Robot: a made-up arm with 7 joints. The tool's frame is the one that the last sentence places.
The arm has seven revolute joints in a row. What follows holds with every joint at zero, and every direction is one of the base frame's.
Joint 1 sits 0.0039 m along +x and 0.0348 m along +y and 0.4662 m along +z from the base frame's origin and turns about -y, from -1.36 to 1.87 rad.
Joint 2 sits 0.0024 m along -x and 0.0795 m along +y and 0.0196 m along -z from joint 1 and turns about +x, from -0.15 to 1.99 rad.
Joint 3 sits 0.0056 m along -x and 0.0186 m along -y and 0.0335 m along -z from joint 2 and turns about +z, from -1.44 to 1.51 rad.
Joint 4 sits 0.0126 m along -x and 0.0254 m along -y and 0.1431 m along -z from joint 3 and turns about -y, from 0.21 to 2.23 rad.
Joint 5 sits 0.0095 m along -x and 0.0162 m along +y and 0.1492 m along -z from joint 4 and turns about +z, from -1.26 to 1.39 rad.
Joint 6 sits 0.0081 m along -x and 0.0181 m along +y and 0.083 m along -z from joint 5 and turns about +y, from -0.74 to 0.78 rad.
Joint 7 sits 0.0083 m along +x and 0.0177 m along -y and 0.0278 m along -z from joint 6 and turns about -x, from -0.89 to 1.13 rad.
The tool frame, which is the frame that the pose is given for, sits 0.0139 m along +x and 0.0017 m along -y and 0.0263 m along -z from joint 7; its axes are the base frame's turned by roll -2.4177, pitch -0.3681 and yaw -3.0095 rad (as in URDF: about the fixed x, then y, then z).
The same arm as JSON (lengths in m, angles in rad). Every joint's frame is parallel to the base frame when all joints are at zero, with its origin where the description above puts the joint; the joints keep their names.
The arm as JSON. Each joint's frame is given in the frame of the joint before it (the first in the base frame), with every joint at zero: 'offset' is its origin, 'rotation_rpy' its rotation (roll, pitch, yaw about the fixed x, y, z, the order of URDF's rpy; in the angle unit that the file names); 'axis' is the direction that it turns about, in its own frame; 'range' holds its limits. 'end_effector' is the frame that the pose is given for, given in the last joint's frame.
{"length_unit": "m", "angle_unit": "rad", "chain": [
  {"id": "joint 1", "offset": [0.0039, 0.0348, 0.4662], "rotation_rpy": [0.0, 0.0, 0.0], "axis": "-y", "range": [-1.36, 1.87]},
  {"id": "joint 2", "offset": [-0.0024, 0.0795, -0.0196], "rotation_rpy": [0.0, 0.0, 0.0], "axis": "+x", "range": [-0.15, 1.99]},
  {"id": "joint 3", "offset": [-0.0056, -0.0186, -0.0335], "rotation_rpy": [0.0, 0.0, 0.0], "axis": "+z", "range": [-1.44, 1.51]},
  {"id": "joint 4", "offset": [-0.0126, -0.0254, -0.1431], "rotation_rpy": [0.0, 0.0, 0.0], "axis": "-y", "range": [0.21, 2.23]},
  {"id": "joint 5", "offset": [-0.0095, 0.0162, -0.1492], "rotation_rpy": [0.0, 0.0, 0.0], "axis": "+z", "range": [-1.26, 1.39]},
  {"id": "joint 6", "offset": [-0.0081, 0.0181, -0.083], "rotation_rpy": [0.0, 0.0, 0.0], "axis": "+y", "range": [-0.74, 0.78]},
  {"id": "joint 7", "offset": [0.0083, -0.0177, -0.0278], "rotation_rpy": [0.0, 0.0, 0.0], "axis": "-x", "range": [-0.89, 1.13]}
], "end_effector": {"offset": [0.0139, -0.0017, -0.0263], "rotation_rpy": [-2.4177, -0.3681, -3.0095]}}

